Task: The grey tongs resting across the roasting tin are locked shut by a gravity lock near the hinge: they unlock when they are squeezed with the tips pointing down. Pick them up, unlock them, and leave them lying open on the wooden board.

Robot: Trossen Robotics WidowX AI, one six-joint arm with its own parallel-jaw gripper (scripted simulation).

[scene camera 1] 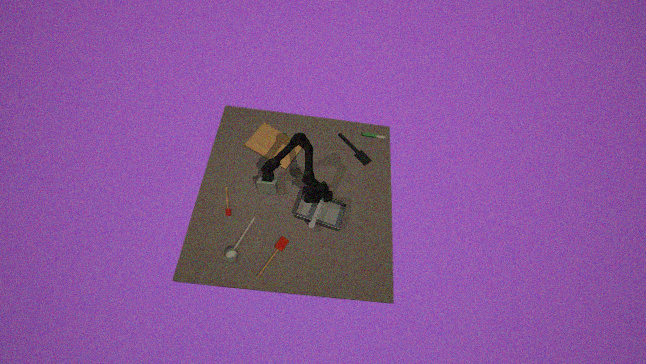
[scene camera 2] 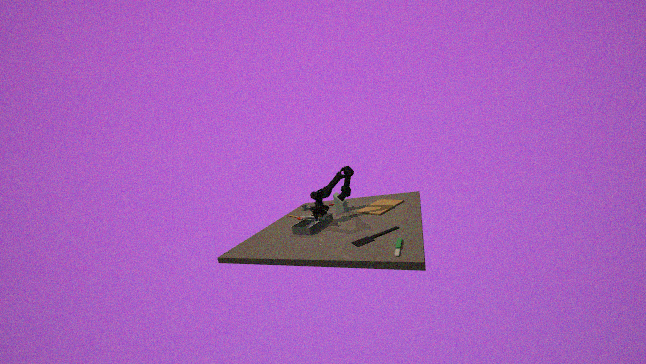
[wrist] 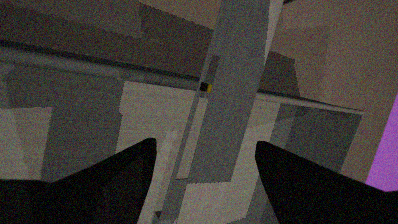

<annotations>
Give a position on a roasting tin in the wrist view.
At 72,111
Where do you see a roasting tin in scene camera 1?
At 331,214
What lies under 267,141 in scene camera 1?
A wooden board.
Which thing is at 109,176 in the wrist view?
My gripper.
</annotations>
